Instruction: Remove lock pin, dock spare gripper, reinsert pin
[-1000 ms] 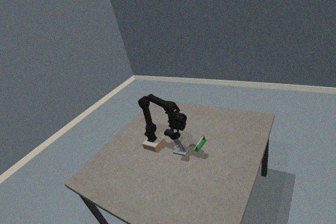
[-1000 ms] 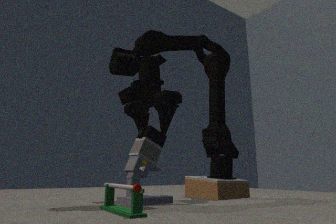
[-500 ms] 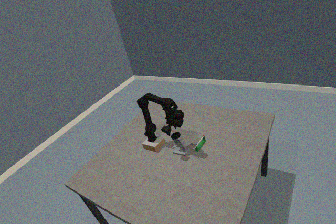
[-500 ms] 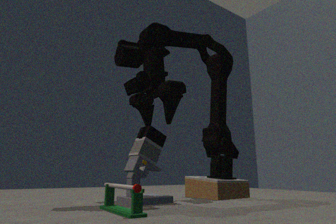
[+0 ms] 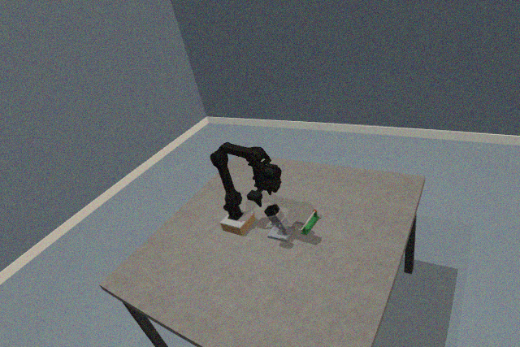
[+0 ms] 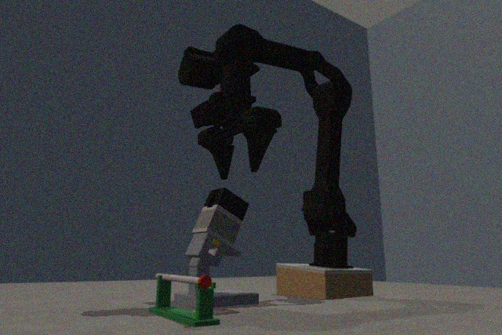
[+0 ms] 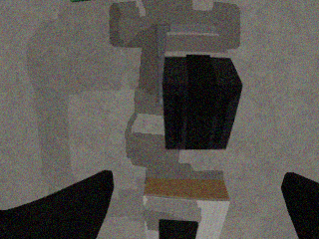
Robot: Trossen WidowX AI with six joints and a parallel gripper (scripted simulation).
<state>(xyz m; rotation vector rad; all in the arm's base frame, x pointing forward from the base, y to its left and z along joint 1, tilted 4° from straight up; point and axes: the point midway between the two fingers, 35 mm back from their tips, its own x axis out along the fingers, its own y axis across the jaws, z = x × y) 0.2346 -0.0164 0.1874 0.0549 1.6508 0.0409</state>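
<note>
Right now the green pin rest is 16 cm ahead of my gripper tip, 10 cm to the left of it and 19 cm below it. Round my gripper tip: spare gripper: 4 cm ahead, 9 cm below; then grey mount: 5 cm ahead, 16 cm below.
</note>
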